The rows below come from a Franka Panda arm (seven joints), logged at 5 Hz.
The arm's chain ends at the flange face. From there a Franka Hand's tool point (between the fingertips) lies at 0.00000 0.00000 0.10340 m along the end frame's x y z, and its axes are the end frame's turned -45 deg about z.
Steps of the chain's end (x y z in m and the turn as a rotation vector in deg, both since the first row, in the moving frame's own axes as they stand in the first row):
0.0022, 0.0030, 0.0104, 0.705, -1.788, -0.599
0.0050, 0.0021, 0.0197, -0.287, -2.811, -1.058
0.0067, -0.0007, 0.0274, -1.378, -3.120, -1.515
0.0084, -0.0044, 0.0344, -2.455, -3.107, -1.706
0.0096, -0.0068, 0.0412, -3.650, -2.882, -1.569
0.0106, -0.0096, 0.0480, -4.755, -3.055, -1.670
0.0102, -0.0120, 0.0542, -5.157, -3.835, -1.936
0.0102, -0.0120, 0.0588, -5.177, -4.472, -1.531
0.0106, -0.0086, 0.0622, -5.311, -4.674, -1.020
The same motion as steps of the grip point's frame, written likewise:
-0.0020, 0.0005, 0.0103, 1.763, -0.766, -0.599
-0.0019, 0.0018, 0.0196, 1.785, -2.191, -1.058
-0.0005, 0.0021, 0.0272, 1.232, -3.181, -1.515
0.0019, 0.0021, 0.0342, 0.461, -3.933, -1.706
0.0033, 0.0031, 0.0409, -0.543, -4.619, -1.569
0.0044, 0.0030, 0.0475, -1.202, -5.523, -1.670
0.0043, 0.0006, 0.0536, -0.935, -6.358, -1.936
0.0034, -0.0002, 0.0581, -0.499, -6.823, -1.531
0.0009, 0.0023, 0.0614, -0.450, -7.060, -1.020

